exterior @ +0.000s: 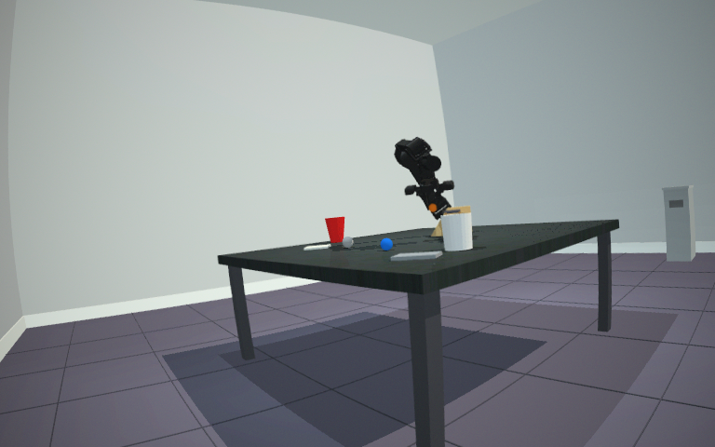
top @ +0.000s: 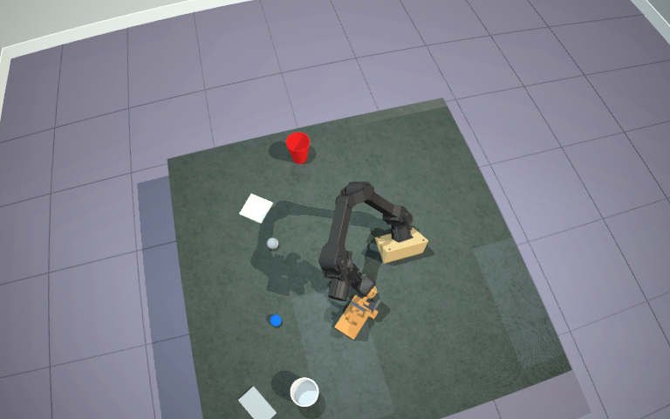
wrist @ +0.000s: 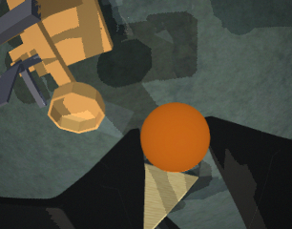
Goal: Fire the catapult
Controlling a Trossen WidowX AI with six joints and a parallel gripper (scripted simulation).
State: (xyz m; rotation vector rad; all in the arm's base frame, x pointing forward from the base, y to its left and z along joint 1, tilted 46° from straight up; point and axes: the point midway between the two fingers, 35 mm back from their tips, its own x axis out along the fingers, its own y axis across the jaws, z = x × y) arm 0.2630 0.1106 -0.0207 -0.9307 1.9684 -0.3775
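Right now my gripper tip is 1 cm past the wooden catapult, 10 cm to the right of it and 6 cm above it. Round my gripper tip: blue ball (30 cm ahead, 2 cm to the left, 10 cm below); then grey ball (21 cm ahead, 26 cm to the right, 9 cm below); then orange ball (1 cm above).
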